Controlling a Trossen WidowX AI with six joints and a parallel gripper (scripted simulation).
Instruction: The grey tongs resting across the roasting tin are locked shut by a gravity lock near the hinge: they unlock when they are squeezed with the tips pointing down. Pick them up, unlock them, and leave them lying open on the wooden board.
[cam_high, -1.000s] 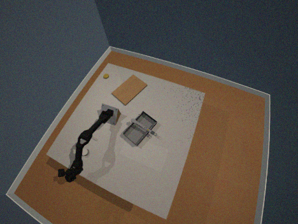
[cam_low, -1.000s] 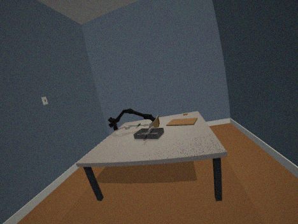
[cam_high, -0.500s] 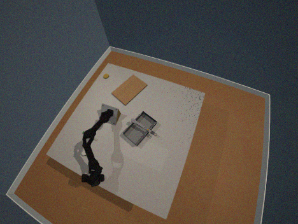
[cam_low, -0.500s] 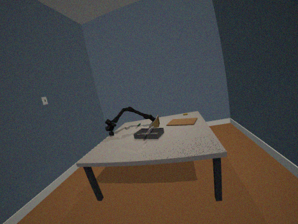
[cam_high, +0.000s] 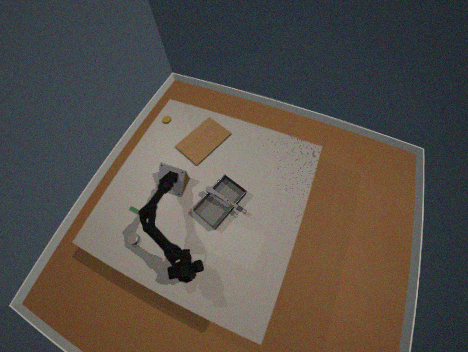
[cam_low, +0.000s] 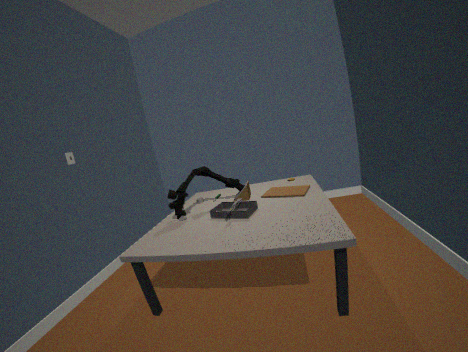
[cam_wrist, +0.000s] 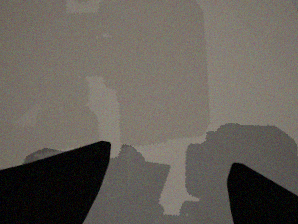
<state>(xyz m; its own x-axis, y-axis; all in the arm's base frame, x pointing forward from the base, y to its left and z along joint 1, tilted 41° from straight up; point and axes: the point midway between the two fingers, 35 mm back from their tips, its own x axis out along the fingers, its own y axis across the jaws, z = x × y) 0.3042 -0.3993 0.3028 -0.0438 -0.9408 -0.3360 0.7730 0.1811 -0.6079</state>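
The yellow slider lies 47 cm to the left of my gripper tip, 12 cm ahead of it and 4 cm above it. The rest, counted from my gripper tip: wooden board: 88 cm to the left, 26 cm behind, 1 cm below; then white round object: 39 cm behind, 8 cm to the left; then roasting tin: 48 cm to the left, 3 cm ahead, 1 cm above.
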